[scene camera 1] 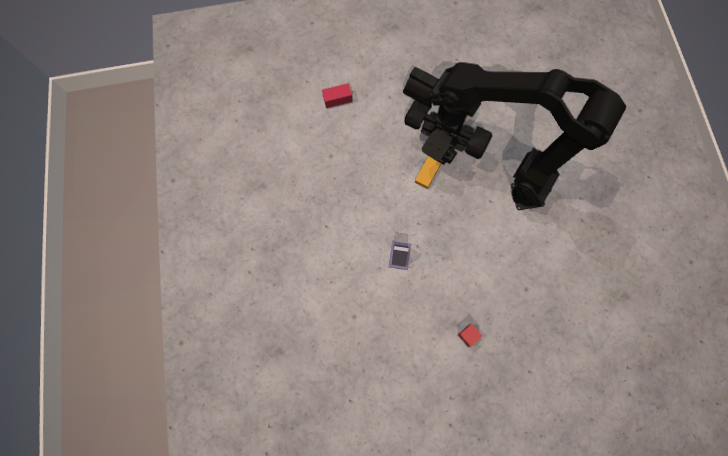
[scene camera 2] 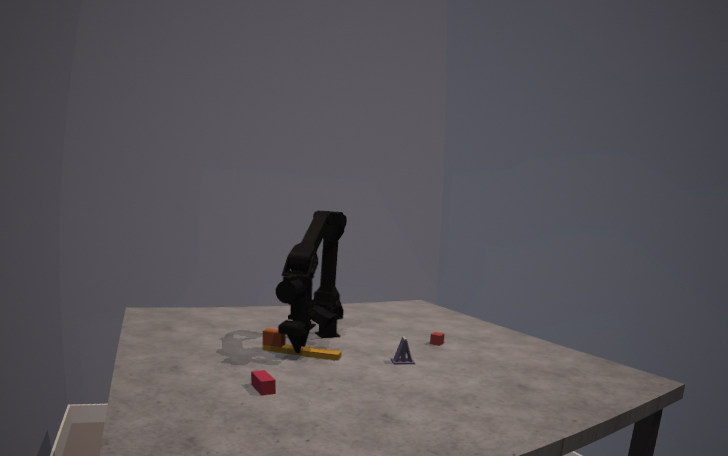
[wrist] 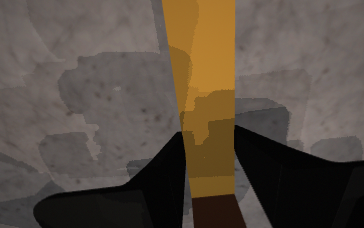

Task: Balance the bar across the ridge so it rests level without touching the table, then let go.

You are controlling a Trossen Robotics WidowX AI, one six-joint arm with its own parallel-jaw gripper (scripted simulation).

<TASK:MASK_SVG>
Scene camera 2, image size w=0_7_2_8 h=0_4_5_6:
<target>my gripper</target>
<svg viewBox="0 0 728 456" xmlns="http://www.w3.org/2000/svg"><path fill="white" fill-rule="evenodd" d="M333 307L322 308L319 306L319 301L316 301L314 306L312 297L290 302L291 314L288 315L288 320L293 321L285 320L281 322L278 332L287 335L295 351L299 353L301 346L305 347L309 330L316 326L316 324L311 324L310 320L313 320L322 328L327 328L335 318Z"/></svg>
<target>yellow bar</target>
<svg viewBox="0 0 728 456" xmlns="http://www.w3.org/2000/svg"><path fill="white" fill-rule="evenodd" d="M263 331L263 350L339 361L342 351L301 346L300 352L297 353L293 345L286 344L285 334L271 328Z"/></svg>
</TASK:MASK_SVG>
